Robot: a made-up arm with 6 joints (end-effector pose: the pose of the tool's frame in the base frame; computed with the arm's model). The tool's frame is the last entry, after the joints. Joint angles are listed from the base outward.
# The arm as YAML. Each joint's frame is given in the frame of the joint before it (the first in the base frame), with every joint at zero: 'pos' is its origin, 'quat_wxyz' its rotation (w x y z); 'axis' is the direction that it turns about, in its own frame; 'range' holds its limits. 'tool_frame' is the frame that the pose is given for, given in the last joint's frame.
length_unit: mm
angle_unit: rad
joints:
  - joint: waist
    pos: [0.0, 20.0, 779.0]
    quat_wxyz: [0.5, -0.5, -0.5, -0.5]
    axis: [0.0, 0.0, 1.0]
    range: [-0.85, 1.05]
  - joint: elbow
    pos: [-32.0, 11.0, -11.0]
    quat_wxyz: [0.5, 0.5, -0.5, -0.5]
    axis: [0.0, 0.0, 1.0]
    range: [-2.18, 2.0]
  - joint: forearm
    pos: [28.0, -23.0, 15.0]
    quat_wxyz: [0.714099, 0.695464, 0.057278, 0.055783]
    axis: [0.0, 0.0, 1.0]
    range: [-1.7, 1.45]
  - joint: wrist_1
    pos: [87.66, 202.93, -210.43]
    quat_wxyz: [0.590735, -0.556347, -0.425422, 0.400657]
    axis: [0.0, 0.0, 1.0]
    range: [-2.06, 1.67]
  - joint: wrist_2
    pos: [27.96, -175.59, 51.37]
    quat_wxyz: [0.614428, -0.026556, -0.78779, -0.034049]
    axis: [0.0, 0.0, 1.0]
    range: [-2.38, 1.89]
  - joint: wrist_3
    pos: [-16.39, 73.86, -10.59]
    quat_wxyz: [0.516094, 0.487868, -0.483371, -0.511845]
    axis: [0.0, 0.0, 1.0]
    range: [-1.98, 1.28]
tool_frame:
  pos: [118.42, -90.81, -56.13]
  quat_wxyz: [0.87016, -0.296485, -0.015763, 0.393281]
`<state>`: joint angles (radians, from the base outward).
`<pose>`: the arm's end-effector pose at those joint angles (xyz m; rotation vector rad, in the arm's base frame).
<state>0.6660 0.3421 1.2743 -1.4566 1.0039 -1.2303</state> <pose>-0.0330 -0.0509 0.6312 -0.7911 -0.5474 -0.6775</pose>
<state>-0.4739 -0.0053 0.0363 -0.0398 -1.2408 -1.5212</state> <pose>0.2847 0.0060 0.4519 -1.6320 1.4049 2.0424</pose>
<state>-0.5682 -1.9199 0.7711 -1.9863 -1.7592 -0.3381</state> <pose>-0.1152 -0.0147 0.7330 -1.9816 1.6878 0.1591</pose>
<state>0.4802 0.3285 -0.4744 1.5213 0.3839 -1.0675</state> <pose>-0.1467 0.4368 0.4993 -1.3543 -0.0379 2.7332</pose>
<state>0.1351 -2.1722 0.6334 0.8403 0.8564 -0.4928</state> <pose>-0.3120 0.0937 0.3695 1.8057 1.0452 0.9917</pose>
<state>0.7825 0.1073 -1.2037 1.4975 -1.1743 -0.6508</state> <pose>-0.3704 0.4442 0.9042 1.9606 -0.3772 1.7456</pose>
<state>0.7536 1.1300 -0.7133 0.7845 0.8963 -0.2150</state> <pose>-0.1970 0.3927 0.4798 0.0265 -0.2255 -2.2209</pose>
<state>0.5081 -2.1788 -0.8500 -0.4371 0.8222 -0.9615</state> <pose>0.0381 -0.2844 0.5184 -0.1549 1.0333 1.4755</pose>
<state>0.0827 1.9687 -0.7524 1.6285 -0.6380 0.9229</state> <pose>0.3747 0.2782 0.4653 -0.1873 -0.9116 2.4813</pose>
